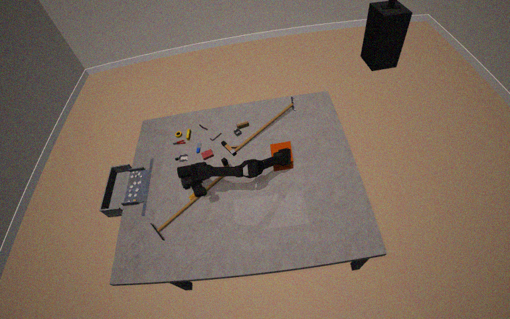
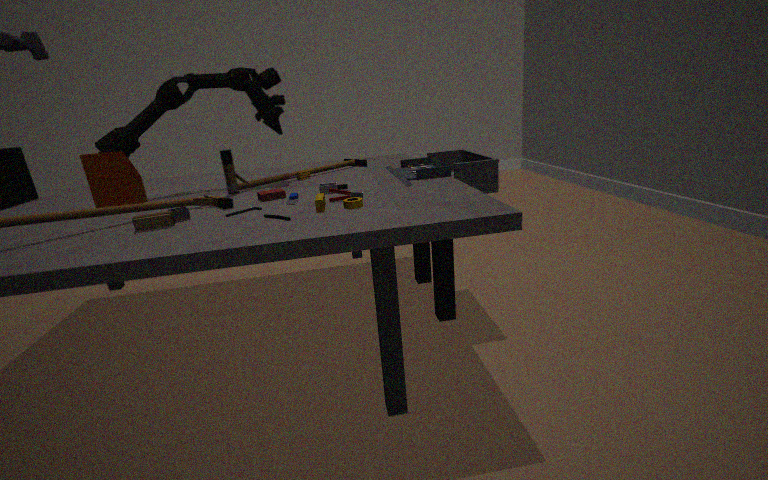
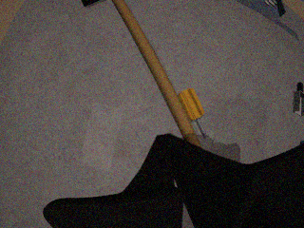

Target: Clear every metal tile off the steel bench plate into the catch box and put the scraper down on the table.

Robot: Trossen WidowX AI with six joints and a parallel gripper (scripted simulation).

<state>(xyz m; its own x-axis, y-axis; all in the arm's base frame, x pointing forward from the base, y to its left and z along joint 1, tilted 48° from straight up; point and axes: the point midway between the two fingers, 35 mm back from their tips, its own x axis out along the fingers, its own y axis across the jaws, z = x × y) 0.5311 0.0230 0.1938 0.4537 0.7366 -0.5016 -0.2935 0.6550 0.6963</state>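
Right now my gripper tip is 50 mm short of the long scraper, 40 mm to the left of it and 110 mm above it. The rest, counted from my gripper tip: blue piece 10 mm ahead, 450 mm to the right, 160 mm below; then yellow screwdriver 50 mm ahead, 70 mm to the right, 150 mm below; then red block 50 mm behind, 370 mm to the right, 160 mm below.
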